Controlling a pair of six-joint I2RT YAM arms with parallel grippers.
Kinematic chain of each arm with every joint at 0, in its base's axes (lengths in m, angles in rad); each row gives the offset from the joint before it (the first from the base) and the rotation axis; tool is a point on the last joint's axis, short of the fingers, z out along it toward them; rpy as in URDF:
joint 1: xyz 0 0 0.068 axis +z
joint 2: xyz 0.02 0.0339 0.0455 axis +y
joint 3: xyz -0.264 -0.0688 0 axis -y
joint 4: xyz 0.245 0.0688 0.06 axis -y
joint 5: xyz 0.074 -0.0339 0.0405 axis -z
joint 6: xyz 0.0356 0 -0.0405 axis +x
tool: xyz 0 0 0 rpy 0 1.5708 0
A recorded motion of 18 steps. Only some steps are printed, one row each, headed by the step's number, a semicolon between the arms.
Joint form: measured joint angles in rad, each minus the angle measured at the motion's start. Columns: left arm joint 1, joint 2, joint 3, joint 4, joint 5, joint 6; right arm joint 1, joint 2, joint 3, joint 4, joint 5, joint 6.
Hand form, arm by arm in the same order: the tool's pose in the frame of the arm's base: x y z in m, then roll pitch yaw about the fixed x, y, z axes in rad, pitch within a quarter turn. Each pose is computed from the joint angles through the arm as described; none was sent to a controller.
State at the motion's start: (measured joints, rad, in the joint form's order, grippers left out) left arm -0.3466 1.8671 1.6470 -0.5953 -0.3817 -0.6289; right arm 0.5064 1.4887 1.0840 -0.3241 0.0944 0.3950
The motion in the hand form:
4: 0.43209 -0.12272 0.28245 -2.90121 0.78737 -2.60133; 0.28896 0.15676 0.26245 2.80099 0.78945 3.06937
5: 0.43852 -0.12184 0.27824 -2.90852 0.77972 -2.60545; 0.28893 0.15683 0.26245 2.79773 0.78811 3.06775
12: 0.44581 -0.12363 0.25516 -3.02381 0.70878 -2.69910; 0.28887 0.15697 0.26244 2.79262 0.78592 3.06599
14: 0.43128 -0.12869 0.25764 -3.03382 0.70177 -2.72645; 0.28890 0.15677 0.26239 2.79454 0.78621 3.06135
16: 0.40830 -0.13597 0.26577 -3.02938 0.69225 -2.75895; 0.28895 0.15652 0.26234 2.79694 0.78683 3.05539
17: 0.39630 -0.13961 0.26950 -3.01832 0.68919 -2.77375; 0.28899 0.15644 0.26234 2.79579 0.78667 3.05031
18: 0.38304 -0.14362 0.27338 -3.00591 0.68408 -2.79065; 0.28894 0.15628 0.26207 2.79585 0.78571 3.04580
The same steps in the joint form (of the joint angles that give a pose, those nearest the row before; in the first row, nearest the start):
4: 0.0416 0.1083 0.1080 -0.0080 0.0168 0.0282; 0.0000 -0.0004 0.0000 -0.0008 -0.0080 0.0019
5: 0.0481 0.1354 0.1324 -0.0134 0.0221 0.0309; 0.0000 -0.0004 0.0000 -0.0008 -0.0103 0.0034
12: 0.0492 0.2033 0.1686 -0.0847 0.0252 0.0511; 0.0000 -0.0004 0.0000 -0.0008 -0.0145 0.0053
14: 0.0290 0.1537 0.1076 -0.0832 0.0248 0.0523; 0.0000 -0.0004 0.0000 -0.0015 -0.0092 0.0084
16: -0.0031 0.0740 0.0286 -0.0896 0.0339 0.0496; 0.0000 -0.0004 0.0000 -0.0023 -0.0023 0.0122
17: -0.0202 0.0317 -0.0145 -0.0858 0.0435 0.0484; 0.0000 -0.0004 0.0000 -0.0023 0.0004 0.0157
18: -0.0401 -0.0133 -0.0584 -0.0851 0.0549 0.0461; 0.0000 -0.0004 -0.0008 -0.0027 0.0034 0.0191

